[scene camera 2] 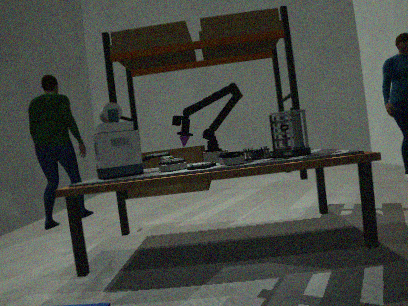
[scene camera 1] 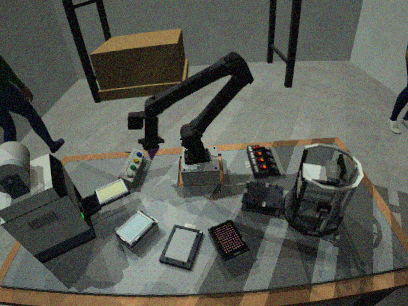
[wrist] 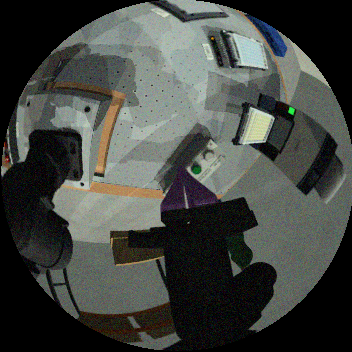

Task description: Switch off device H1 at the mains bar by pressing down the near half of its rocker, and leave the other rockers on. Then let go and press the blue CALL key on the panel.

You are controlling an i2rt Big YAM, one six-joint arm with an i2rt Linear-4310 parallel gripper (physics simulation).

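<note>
The key panel lies at the back left of the table, with blue, yellow and green keys and a pale one. My gripper is shut and empty, its purple fingertips pointing down above the table's back edge. In the wrist view the fingers overlap the panel's end and the blue key is hidden. The mains bar stands right of the arm's base, with several rockers glowing orange-red; their labels and exact tilt cannot be read.
A grey machine with a yellowish plate stands left of the panel. A light-blue plate device, a grey pad and a dark block lie in front. A dark rack and a clear-walled cylinder stand right.
</note>
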